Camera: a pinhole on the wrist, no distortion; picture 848 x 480 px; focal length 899.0 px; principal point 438.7 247.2 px. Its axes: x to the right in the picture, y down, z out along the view. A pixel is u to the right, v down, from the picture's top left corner.
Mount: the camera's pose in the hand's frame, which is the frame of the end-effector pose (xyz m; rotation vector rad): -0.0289 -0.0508 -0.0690 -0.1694 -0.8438 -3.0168
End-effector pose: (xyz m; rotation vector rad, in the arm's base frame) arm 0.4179 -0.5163 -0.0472 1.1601 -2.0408 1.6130
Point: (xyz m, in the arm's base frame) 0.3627 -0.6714 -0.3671
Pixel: 711.3 17.1
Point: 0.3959 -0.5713 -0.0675
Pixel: 214.3 230.4
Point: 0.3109 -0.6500 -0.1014
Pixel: 109.1 109.1
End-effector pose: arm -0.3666 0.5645 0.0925 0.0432 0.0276 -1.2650
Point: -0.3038 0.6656 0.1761
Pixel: 768.1 27.3
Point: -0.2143 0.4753 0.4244
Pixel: 244.0 375.8
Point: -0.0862 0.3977 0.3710
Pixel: 27.9 167.5
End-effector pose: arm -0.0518 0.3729 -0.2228 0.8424 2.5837 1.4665
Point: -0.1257 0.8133 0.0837
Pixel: outside the picture
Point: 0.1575 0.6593 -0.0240
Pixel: outside the picture
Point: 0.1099 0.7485 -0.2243
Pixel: 399.4 219.4
